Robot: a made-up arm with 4 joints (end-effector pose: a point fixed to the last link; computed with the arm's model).
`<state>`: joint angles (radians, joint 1 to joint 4).
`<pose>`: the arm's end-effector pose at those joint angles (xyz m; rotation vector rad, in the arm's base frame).
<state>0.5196 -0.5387 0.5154 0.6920</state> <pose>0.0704 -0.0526 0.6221 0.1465 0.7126 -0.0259</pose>
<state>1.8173 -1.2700 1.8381 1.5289</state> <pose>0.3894 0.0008 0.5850 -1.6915 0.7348 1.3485</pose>
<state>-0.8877 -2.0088 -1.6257 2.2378</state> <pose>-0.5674 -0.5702 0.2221 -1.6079 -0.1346 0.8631</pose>
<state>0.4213 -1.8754 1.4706 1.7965</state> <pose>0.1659 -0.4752 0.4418 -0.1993 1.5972 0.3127</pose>
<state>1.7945 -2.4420 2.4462 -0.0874</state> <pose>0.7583 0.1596 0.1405 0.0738 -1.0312 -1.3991</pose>
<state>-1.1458 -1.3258 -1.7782 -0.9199</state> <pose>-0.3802 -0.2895 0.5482 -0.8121 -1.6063 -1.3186</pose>
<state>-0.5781 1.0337 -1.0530 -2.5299</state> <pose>0.1234 0.0102 0.3073 -1.2308 1.1639 2.1115</pose>
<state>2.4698 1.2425 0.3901 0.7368</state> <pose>-0.0891 -0.0288 -0.0129 -0.3218 -1.3336 1.2387</pose>
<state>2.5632 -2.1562 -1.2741 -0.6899</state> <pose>0.2786 0.5538 0.3336 1.5616 0.9758 0.9878</pose>
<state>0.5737 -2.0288 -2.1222 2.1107</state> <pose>0.4419 -0.6887 0.2188 -1.4200 -0.7822 1.8623</pose>
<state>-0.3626 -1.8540 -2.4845 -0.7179</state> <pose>-0.1273 -0.6709 0.4032 -0.1859 -1.6259 -1.8644</pose>
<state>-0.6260 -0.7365 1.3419 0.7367</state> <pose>-0.1325 -0.1126 0.6587 0.5538 1.3205 -0.6359</pose>
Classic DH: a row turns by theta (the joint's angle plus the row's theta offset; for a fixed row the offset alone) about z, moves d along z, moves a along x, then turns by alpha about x. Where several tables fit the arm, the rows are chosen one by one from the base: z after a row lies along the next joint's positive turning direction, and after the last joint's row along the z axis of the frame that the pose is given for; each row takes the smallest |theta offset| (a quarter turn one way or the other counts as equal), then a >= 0, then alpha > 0; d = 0 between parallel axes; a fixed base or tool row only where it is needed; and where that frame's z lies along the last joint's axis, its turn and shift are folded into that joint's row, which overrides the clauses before.
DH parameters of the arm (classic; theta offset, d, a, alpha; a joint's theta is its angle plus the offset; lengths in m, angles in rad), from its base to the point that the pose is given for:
joint 1: -1.5708 0.24 0.259 1.5708
joint 2: 1.5708 -0.017 0.334 -1.5708
joint 3: 1.5708 0.232 0.042 -1.5708
joint 4: 1.0621 0 -0.1191 3.1416
tool (fixed): 1.0621 -0.076 0 0

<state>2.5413 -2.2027 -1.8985 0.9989</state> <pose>0.4171 0.7109 0.2454 0.5753 1.2990 -0.7508</pose>
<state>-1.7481 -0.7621 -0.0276 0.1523</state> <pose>-0.1891 0.0140 0.6639 0.5965 -0.6553 -1.8055</pose>
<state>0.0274 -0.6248 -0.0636 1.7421</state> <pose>0.1812 -0.1907 0.6161 0.5023 0.5035 -1.6717</pose>
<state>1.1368 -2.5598 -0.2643 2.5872</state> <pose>0.5907 -0.0777 0.0860 -0.6874 2.6760 -0.8228</pose>
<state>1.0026 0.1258 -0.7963 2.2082</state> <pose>0.0939 0.1575 0.6050 0.8426 -0.0965 -1.0871</pose>
